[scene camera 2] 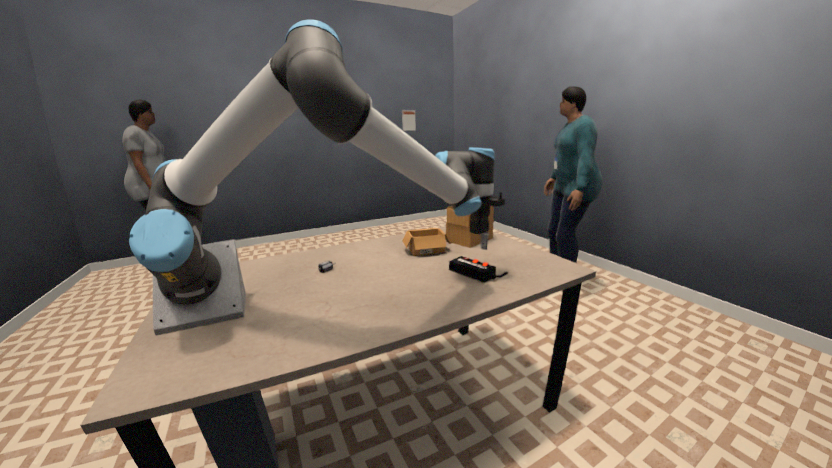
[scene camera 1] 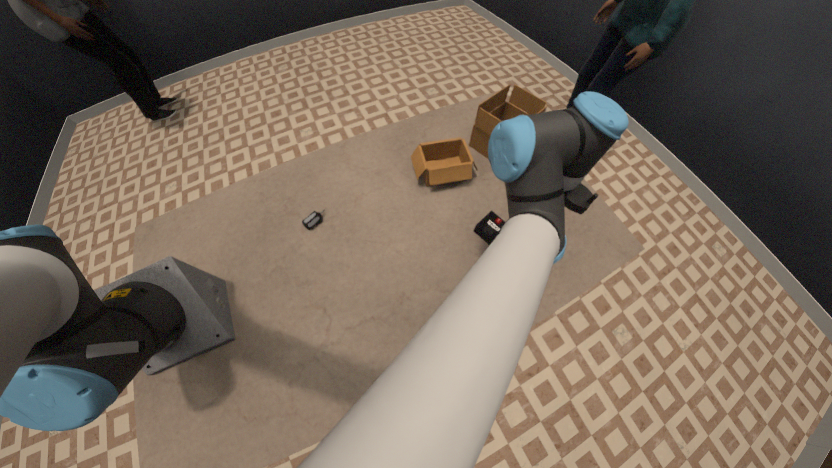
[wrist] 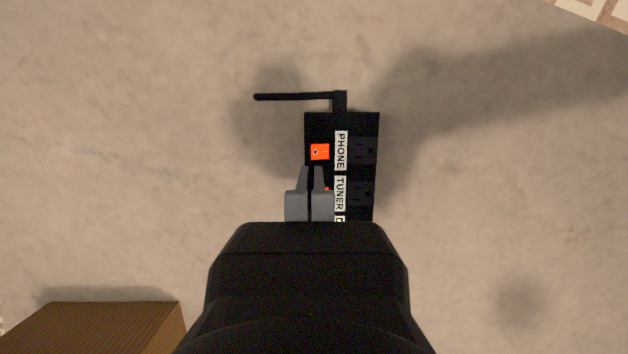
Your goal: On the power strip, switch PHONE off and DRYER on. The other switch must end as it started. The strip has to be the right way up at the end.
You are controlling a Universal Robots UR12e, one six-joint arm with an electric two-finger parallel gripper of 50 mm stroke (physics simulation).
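The black power strip lies on the table, switches and labels upward. In the wrist view the PHONE switch is bright orange. The TUNER switch shows as an orange sliver beside a finger; the DRYER switch is hidden there. In scene camera 2, PHONE and TUNER glow orange; DRYER is darker red. My gripper is shut and empty, pointing down above the strip's switch side, near TUNER in the wrist view. The arm hides it in scene camera 1.
A small open cardboard box stands near the strip, with a larger box behind. A small grey-black object lies farther toward the arm's base. The strip's cable sticks out at its PHONE end. Two people stand beyond the table.
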